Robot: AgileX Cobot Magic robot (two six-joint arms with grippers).
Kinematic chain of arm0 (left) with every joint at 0, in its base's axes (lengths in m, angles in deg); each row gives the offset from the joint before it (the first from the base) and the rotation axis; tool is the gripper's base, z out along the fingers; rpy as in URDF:
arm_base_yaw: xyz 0 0 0.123 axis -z
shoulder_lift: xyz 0 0 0 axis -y
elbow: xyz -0.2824 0 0.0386 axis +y
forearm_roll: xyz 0.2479 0 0.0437 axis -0.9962 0 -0.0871
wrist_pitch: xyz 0 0 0 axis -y
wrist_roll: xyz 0.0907 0 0.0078 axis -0.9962 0 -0.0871
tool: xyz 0 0 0 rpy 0 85 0
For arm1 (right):
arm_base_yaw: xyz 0 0 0.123 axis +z
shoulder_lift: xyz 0 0 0 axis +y
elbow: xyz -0.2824 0 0.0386 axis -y
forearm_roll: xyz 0.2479 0 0.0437 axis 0.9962 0 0.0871
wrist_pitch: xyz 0 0 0 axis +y
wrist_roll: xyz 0.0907 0 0.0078 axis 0.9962 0 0.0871
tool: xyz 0 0 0 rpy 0 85 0
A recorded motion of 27 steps. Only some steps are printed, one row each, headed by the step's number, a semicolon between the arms.
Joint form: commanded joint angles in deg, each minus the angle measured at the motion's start. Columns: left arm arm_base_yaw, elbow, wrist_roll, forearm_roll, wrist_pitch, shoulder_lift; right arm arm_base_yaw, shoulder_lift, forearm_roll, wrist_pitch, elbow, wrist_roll.
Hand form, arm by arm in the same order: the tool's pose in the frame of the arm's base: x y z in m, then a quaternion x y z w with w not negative. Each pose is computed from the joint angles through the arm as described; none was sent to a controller.
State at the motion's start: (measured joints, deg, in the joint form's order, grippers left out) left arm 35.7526 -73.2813 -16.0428 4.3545 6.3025 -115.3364; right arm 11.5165 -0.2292 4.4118 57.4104 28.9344 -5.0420
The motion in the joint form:
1: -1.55 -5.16 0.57 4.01 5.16 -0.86; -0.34 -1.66 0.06 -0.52 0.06 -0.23
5: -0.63 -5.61 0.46 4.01 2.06 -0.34; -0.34 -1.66 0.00 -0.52 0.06 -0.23
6: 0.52 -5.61 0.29 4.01 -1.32 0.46; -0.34 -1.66 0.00 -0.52 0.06 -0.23
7: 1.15 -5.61 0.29 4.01 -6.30 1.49; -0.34 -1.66 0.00 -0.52 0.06 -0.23
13: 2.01 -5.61 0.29 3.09 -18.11 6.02; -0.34 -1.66 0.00 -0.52 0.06 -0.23
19: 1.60 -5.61 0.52 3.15 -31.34 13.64; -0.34 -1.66 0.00 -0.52 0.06 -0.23
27: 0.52 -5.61 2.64 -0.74 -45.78 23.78; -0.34 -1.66 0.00 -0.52 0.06 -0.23
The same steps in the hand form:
1: 0.3875 -0.2602 0.2088 0.28489 0.77543 -0.11957 0.55068; -0.0094 0.0042 0.2844 -0.11874 0.81493 0.06810 0.56317
5: 0.3816 -0.2661 0.2109 0.29721 0.78171 -0.12318 0.53424; -0.0094 0.0041 0.2844 -0.11873 0.81495 0.06758 0.56320
6: 0.3730 -0.2723 0.2126 0.31256 0.78861 -0.12673 0.51414; -0.0094 0.0041 0.2844 -0.11873 0.81495 0.06758 0.56320
7: 0.3650 -0.2741 0.2139 0.32638 0.80195 -0.12745 0.48385; -0.0094 0.0041 0.2844 -0.11873 0.81495 0.06758 0.56320
13: 0.3449 -0.2703 0.2338 0.35691 0.82119 -0.12405 0.42762; -0.0094 0.0041 0.2844 -0.11873 0.81495 0.06758 0.56320
19: 0.3207 -0.2511 0.2742 0.36844 0.83816 -0.12380 0.38263; -0.0094 0.0041 0.2844 -0.11873 0.81495 0.06758 0.56320
27: 0.2877 -0.2157 0.3258 0.37690 0.85079 -0.09941 0.35245; -0.0094 0.0041 0.2844 -0.11873 0.81495 0.06758 0.56320

